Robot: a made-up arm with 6 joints. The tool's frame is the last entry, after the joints. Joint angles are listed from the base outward.
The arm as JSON. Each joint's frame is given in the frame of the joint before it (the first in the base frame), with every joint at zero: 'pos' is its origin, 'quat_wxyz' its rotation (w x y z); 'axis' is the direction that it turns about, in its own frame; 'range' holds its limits. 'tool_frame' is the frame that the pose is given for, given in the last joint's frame.
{
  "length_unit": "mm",
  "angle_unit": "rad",
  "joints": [
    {
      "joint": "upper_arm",
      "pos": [
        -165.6,
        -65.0,
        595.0
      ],
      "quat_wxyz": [
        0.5,
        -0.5,
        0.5,
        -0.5
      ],
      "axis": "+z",
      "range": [
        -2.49,
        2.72
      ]
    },
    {
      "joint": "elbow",
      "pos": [
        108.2,
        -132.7,
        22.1
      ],
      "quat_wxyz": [
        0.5,
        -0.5,
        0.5,
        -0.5
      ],
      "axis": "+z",
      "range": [
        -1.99,
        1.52
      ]
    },
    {
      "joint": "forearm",
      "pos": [
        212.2,
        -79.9,
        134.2
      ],
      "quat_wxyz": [
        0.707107,
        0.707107,
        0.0,
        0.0
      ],
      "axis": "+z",
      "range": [
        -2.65,
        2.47
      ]
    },
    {
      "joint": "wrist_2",
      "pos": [
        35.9,
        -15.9,
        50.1
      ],
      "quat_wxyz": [
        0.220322,
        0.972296,
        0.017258,
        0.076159
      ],
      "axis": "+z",
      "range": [
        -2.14,
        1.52
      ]
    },
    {
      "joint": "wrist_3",
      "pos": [
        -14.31,
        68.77,
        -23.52
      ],
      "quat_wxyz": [
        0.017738,
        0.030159,
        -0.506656,
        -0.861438
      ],
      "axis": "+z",
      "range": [
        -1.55,
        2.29
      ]
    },
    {
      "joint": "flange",
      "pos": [
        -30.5,
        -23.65,
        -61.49
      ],
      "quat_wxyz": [
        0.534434,
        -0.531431,
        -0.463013,
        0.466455
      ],
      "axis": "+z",
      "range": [
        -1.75,
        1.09
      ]
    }
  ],
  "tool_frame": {
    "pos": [
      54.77,
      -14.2,
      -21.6
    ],
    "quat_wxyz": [
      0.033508,
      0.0,
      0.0,
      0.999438
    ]
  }
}
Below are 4 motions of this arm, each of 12 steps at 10 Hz.
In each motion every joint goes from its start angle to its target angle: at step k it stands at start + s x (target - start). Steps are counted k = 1, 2, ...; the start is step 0. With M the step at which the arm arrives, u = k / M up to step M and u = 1 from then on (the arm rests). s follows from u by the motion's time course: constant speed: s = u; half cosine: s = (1 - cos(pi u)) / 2; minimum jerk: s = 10 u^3 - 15 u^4 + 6 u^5.
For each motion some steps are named. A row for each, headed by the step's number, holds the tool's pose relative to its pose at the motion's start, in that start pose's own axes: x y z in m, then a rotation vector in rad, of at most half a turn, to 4 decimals.
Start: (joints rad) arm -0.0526 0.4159 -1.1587 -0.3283 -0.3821 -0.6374
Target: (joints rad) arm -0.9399 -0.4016 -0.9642 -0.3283 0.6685 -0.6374
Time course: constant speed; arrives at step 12
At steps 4, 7, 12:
4: 0.0199 0.1208 0.0356 -0.3949 0.2862 0.3198
7: 0.0072 0.2050 0.0490 -0.7898 0.4592 0.4955
12: -0.0474 0.3103 0.0421 -1.5826 0.6664 0.5917

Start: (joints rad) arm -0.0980 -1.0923 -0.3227 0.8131 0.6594 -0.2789
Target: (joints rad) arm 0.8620 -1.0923 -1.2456 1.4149 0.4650 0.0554
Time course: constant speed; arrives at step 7
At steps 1, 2, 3, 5, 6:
1: 0.0297 0.0096 0.0094 -0.1398 -0.1179 -0.0337
2: 0.0573 0.0202 0.0230 -0.2696 -0.2311 -0.0830
3: 0.0821 0.0317 0.0405 -0.3878 -0.3371 -0.1478
5: 0.1208 0.0576 0.0854 -0.5819 -0.5164 -0.3227
6: 0.1336 0.0717 0.1117 -0.6535 -0.5847 -0.4299

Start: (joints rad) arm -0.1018 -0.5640 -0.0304 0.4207 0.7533 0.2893
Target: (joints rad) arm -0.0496 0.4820 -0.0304 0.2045 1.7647 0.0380
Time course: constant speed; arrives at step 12
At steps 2, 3, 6, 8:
2: -0.0436 0.0079 -0.0191 0.0606 -0.0249 -0.0694
3: -0.0640 0.0124 -0.0314 0.0915 -0.0372 -0.0989
6: -0.1174 0.0283 -0.0783 0.1827 -0.0730 -0.1672
8: -0.1453 0.0406 -0.1168 0.2391 -0.0958 -0.1978

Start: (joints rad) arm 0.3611 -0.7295 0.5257 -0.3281 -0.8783 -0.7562
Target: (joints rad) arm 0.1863 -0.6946 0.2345 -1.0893 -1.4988 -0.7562
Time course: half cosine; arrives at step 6
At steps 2, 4, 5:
2: -0.0122 0.0101 0.0081 0.2091 -0.1728 -0.0606
4: -0.0390 0.0282 0.0243 0.6304 -0.5122 -0.1763
5: -0.0496 0.0339 0.0301 0.7850 -0.6317 -0.2201

